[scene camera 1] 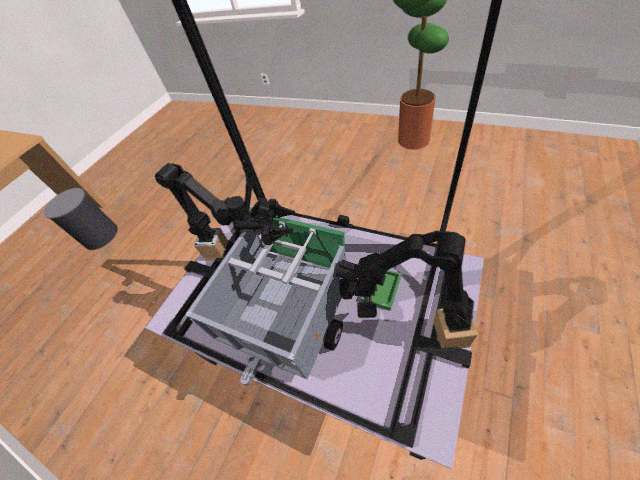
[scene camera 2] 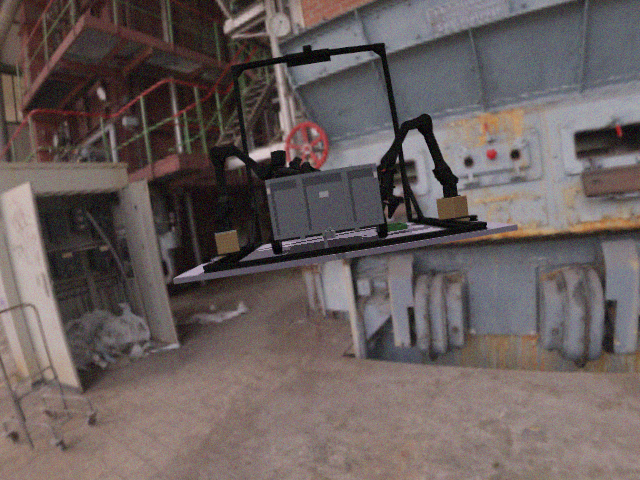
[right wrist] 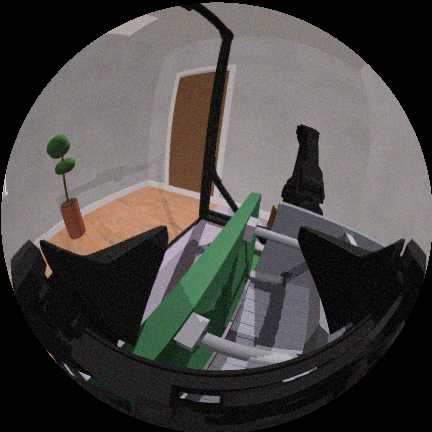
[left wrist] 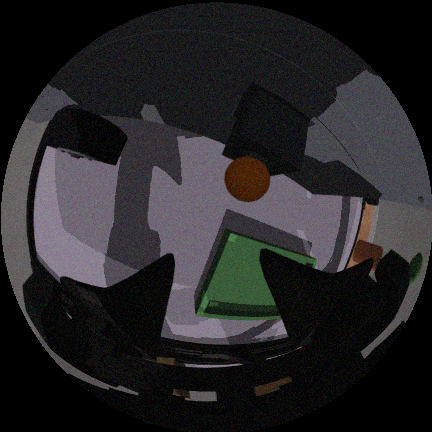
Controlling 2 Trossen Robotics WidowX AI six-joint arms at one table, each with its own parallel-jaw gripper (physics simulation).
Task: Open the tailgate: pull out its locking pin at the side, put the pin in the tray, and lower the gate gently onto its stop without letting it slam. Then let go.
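Pixels of known places: left gripper, fingertip midpoint: [scene camera 1: 362, 298] [left wrist: 217, 257]; right gripper, fingertip midpoint: [scene camera 1: 294, 220] [right wrist: 236, 233]; left arm's base at its link origin: [scene camera 1: 457, 321] [scene camera 2: 451, 197]; right arm's base at its link origin: [scene camera 1: 207, 236] [scene camera 2: 224, 231].
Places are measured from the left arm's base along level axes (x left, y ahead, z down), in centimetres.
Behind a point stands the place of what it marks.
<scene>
The green tailgate [scene camera 1: 330, 246] @(y 37.6, x -28.9, z -10.2 cm) [right wrist: 212, 267] @(y 49.4, x -36.1, z -17.1 cm) stands upright at the back of the grey trailer [scene camera 1: 310, 348] @(y 46.7, x 5.6, z -5.9 cm) [scene camera 2: 338, 206] @(y 62.6, x 4.3, z -3.5 cm). In the left wrist view, an orange-brown round knob [left wrist: 247, 179], apparently the locking pin's, shows in front of a dark block at the trailer's side. The pin's shaft is hidden. My left gripper [scene camera 1: 345, 280] [left wrist: 217, 257] @(y 28.6, x -14.7, z 5.1 cm) is open and empty beside the trailer, its fingertips apart from the knob. My right gripper [scene camera 1: 272, 231] [right wrist: 236, 233] @(y 48.8, x -34.9, z -19.8 cm) is open and empty near the gate's top, with the gate showing between its fingers. The green tray [scene camera 1: 386, 291] @(y 18.9, x -19.4, z 10.8 cm) [left wrist: 240, 270] @(y 23.6, x -18.3, z 10.8 cm) is partly behind a left finger.
Pale rails [scene camera 1: 301, 256] @(y 47.0, x -21.5, z -16.5 cm) [right wrist: 235, 346] @(y 55.1, x -35.0, z -16.8 cm) run from the gate's top to a crossbar [scene camera 1: 240, 265] @(y 68.5, x -21.8, z -15.5 cm) over the trailer bed. A black wheel [scene camera 1: 333, 334] @(y 40.0, x -0.9, z 1.5 cm) [left wrist: 85, 135] @(y 38.4, x -6.2, z 3.2 cm) stands at the trailer's side. A black frame [scene camera 1: 222, 105] @(y 70.7, x -73.9, z -46.3 cm) [right wrist: 215, 115] @(y -5.2, x -36.6, z -35.6 cm) rises behind the trailer.
</scene>
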